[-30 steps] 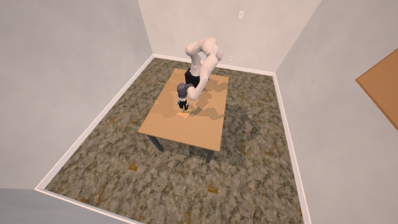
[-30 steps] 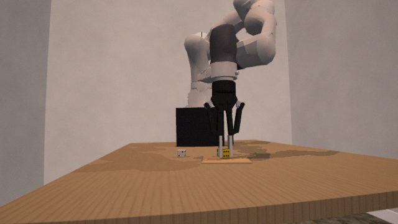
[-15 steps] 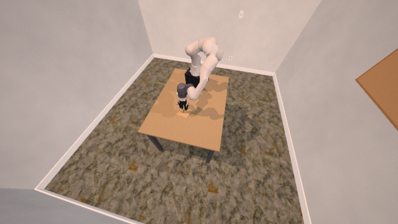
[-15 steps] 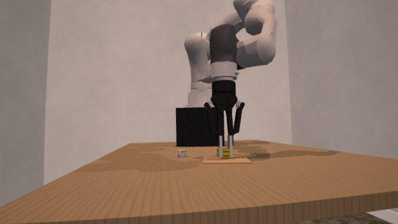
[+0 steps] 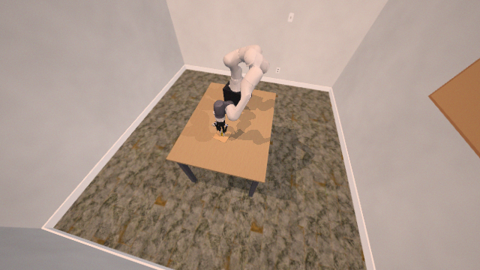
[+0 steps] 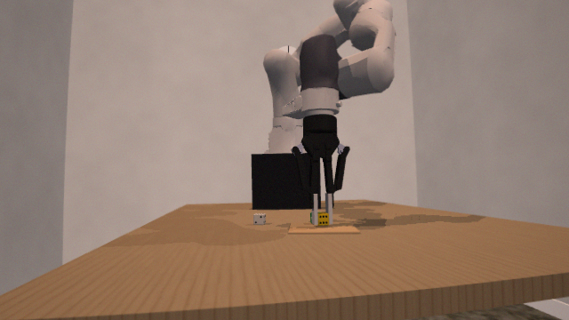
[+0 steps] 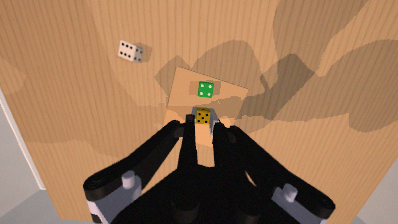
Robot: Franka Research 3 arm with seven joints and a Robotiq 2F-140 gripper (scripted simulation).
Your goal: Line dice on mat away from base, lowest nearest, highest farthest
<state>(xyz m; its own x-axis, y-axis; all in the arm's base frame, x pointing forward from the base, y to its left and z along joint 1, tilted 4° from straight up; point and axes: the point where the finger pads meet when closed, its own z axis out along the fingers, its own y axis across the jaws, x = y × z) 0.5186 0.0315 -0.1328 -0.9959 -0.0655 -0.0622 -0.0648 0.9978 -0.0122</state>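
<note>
My hand is 20 mm above the yellow die. Also, from my hand: tan mat (40 mm below); then white die (140 mm to the right, 90 mm behind, 30 mm below); then green die (50 mm behind, 30 mm below).
</note>
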